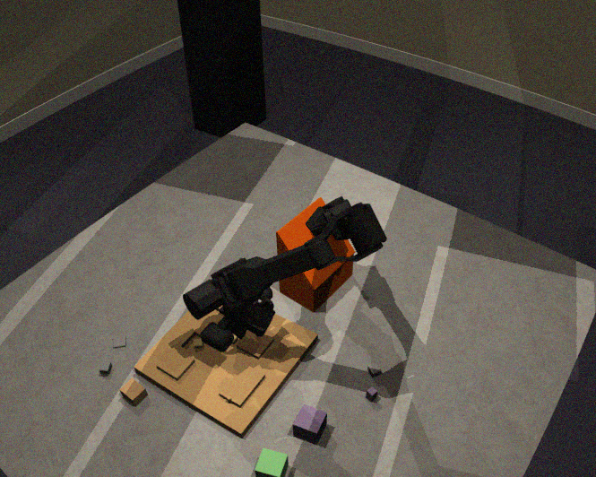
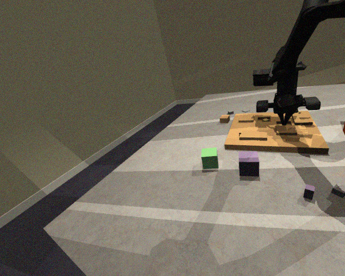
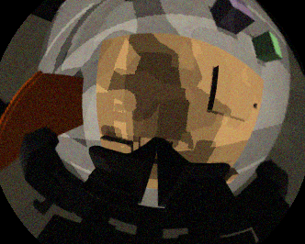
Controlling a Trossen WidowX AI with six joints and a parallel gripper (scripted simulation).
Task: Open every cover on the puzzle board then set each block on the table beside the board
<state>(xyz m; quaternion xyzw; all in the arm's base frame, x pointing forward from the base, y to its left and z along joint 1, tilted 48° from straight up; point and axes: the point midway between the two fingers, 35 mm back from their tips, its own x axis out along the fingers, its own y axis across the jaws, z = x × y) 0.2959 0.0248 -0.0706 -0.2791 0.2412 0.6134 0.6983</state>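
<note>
Right now my gripper tip is 40 mm short of the tan puzzle board. The rest, counted from my gripper tip: small purple block (310 mm to the left, 30 mm behind, 10 mm below); then brown cube (240 mm ahead, 110 mm to the right, 10 mm below); then purple cube (250 mm to the left, 100 mm ahead).
</note>
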